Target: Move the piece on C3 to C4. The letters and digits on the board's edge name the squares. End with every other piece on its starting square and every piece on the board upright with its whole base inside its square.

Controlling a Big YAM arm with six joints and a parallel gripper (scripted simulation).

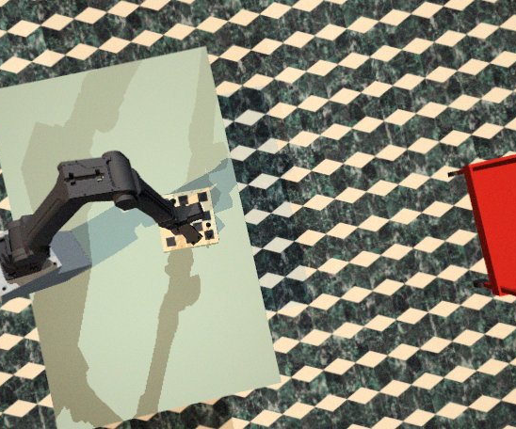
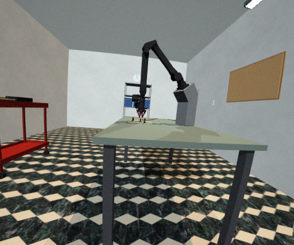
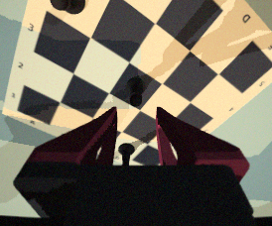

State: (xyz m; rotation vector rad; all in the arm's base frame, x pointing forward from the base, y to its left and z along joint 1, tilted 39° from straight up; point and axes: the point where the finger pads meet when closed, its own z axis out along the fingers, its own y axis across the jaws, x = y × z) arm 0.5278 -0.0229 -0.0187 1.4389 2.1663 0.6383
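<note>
Now: the small chessboard 5 cm below my hand.
</note>
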